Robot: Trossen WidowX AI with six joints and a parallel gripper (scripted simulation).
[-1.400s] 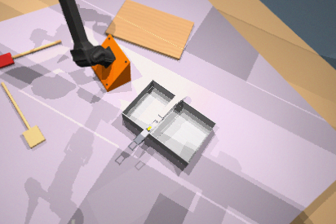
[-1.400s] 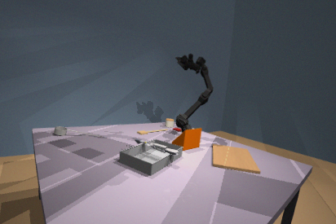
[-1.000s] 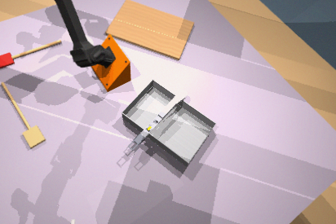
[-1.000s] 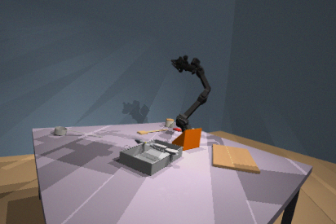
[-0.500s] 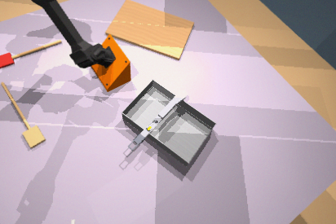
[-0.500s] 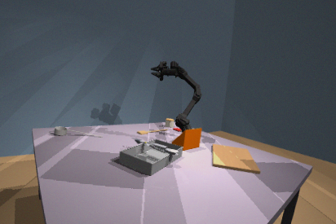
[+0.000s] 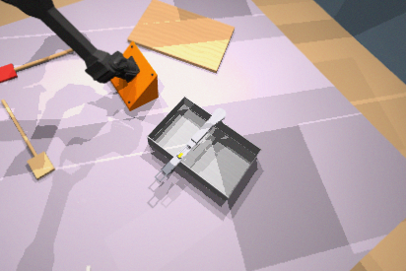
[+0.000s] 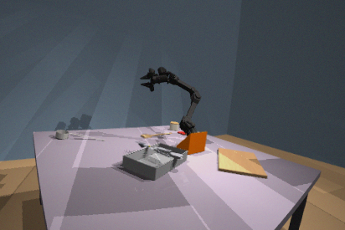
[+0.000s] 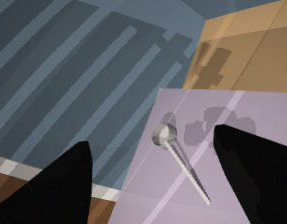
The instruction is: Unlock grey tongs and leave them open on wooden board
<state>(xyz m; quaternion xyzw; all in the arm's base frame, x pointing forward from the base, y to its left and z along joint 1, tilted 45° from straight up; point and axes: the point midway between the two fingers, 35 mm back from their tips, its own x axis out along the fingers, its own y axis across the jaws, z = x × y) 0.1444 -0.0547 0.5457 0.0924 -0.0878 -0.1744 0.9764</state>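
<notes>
Now: the yellow lock piece 450 mm to the left of my gripper tip, 340 mm below it and 130 mm ahead of it. The rest, counted from my gripper tip: roasting tin 540 mm to the left, 380 mm below, 130 mm ahead; cup 420 mm behind, 370 mm below, 70 mm to the right; red spatula 420 mm behind, 400 mm below, 140 mm to the left.
</notes>
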